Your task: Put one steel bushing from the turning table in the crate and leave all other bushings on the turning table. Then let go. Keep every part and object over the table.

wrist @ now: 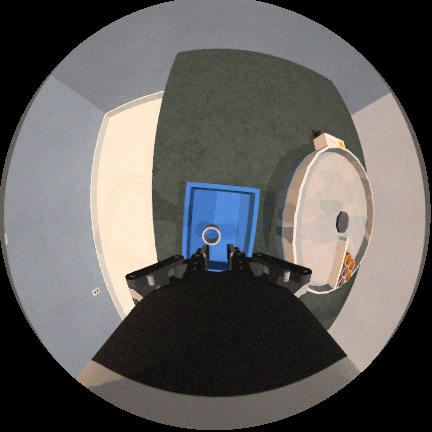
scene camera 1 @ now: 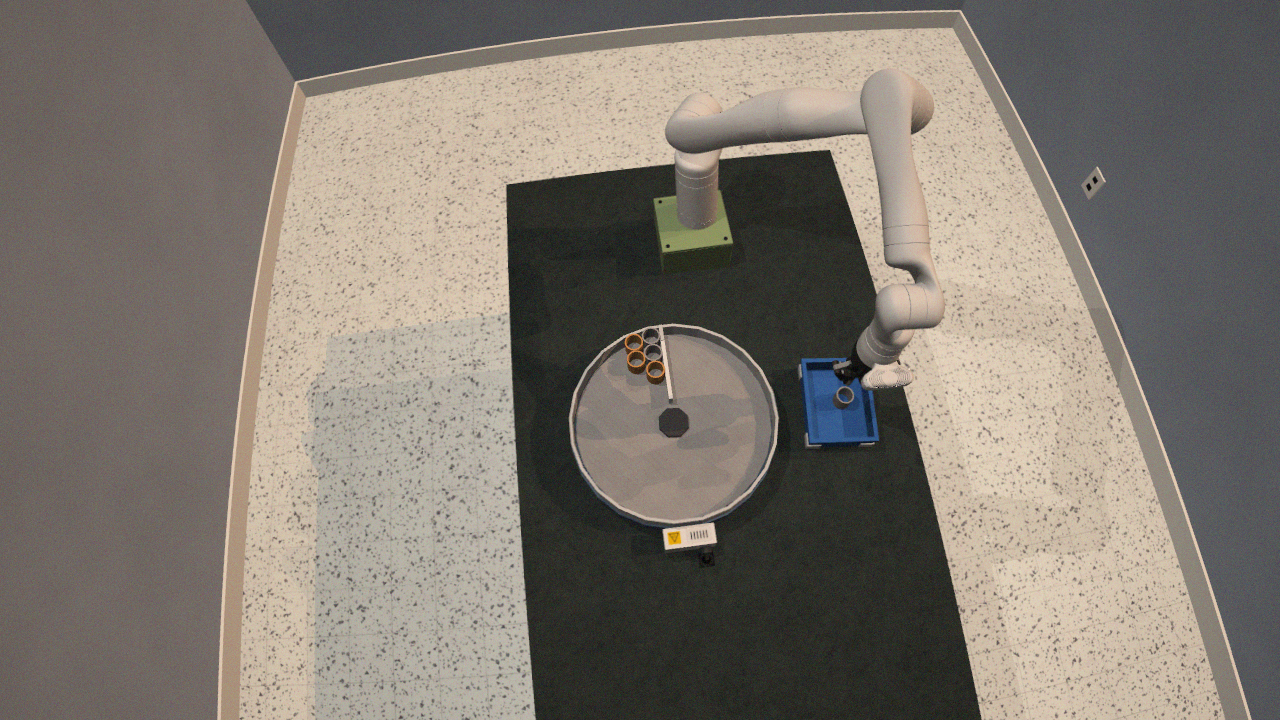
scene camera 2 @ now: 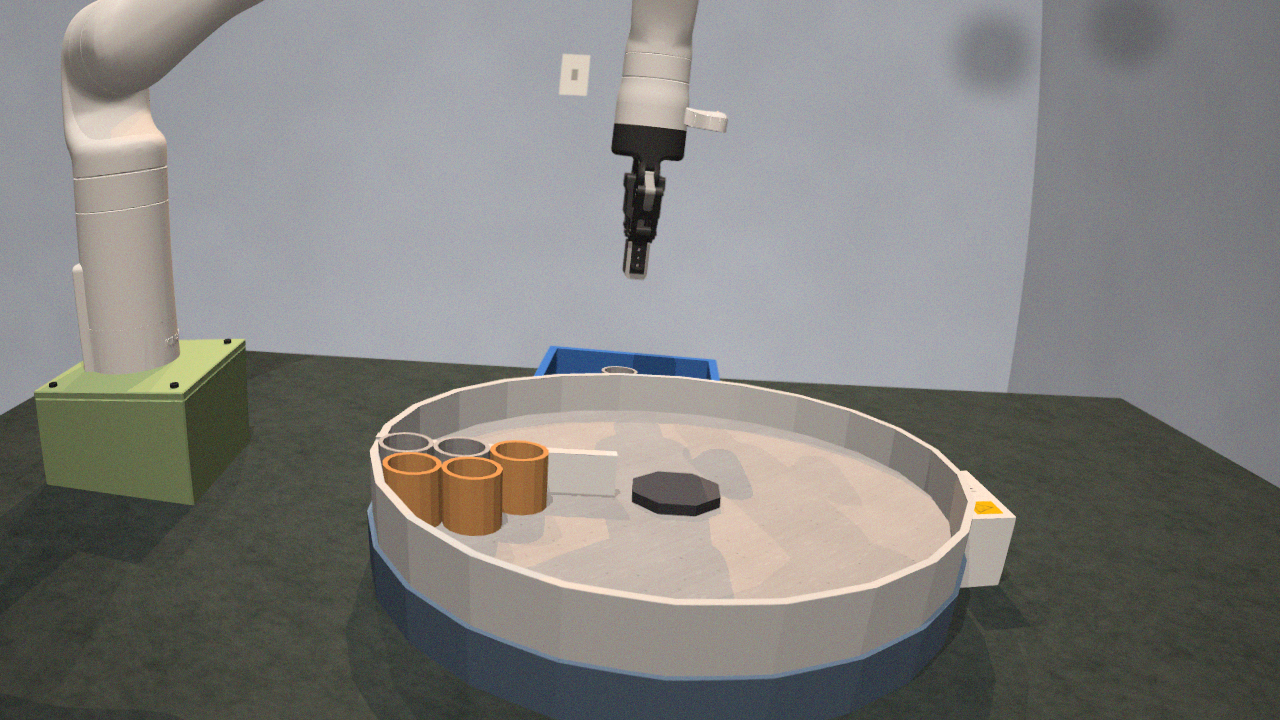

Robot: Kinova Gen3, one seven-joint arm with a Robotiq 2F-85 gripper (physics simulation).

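Frame: origin at the arm's base, x back, y right, z up, level; millimetres.
Where they show: gripper, between the fingertips: (wrist: 217, 250) (scene camera 1: 853, 380) (scene camera 2: 634, 276); arm's base, origin of its link: (scene camera 1: 697, 214) (scene camera 2: 136, 359).
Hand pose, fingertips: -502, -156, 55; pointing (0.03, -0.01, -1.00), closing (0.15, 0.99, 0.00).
Note:
Each offset is from my fingertips to the top centre of the thing, as dx, dy, dz. "spot": to the spot under its first point.
One grey steel bushing {+4, -14, -105} (scene camera 1: 838, 403) (scene camera 2: 619, 371) (wrist: 203, 236) stands, seemingly upright, inside the blue crate {-3, +4, -98} (scene camera 1: 804, 402) (scene camera 2: 671, 365) (wrist: 253, 220); its lower part is hidden in scene camera 2. My gripper (scene camera 1: 841, 369) (scene camera 2: 635, 275) (wrist: 217, 250) is above the crate, well above and apart from the bushing. Its fingers are partly open with nothing between them. Two steel bushings, one {spot: +240, +348, -96} (scene camera 1: 650, 342) {+237, +347, -57} (scene camera 2: 405, 449) by the rim and one {+199, +354, -57} (scene camera 1: 653, 360) (scene camera 2: 461, 454) beside it, stand on the turning table {+51, +355, -87} (scene camera 1: 675, 474) (scene camera 2: 760, 555) (wrist: 330, 175).
Three orange bushings, the first {+234, +386, -57} (scene camera 1: 633, 349) (scene camera 2: 413, 492), the second {+196, +392, -57} (scene camera 1: 636, 368) (scene camera 2: 471, 501) and the third {+162, +360, -57} (scene camera 1: 655, 377) (scene camera 2: 528, 483), stand beside the steel ones. A white divider {spot: +152, +337, -64} (scene camera 1: 667, 371) (scene camera 2: 583, 472) borders the group. A raised rim surrounds the turning table. A black hub {+51, +355, -87} (scene camera 1: 674, 422) (scene camera 2: 675, 492) (wrist: 342, 222) sits at its centre.

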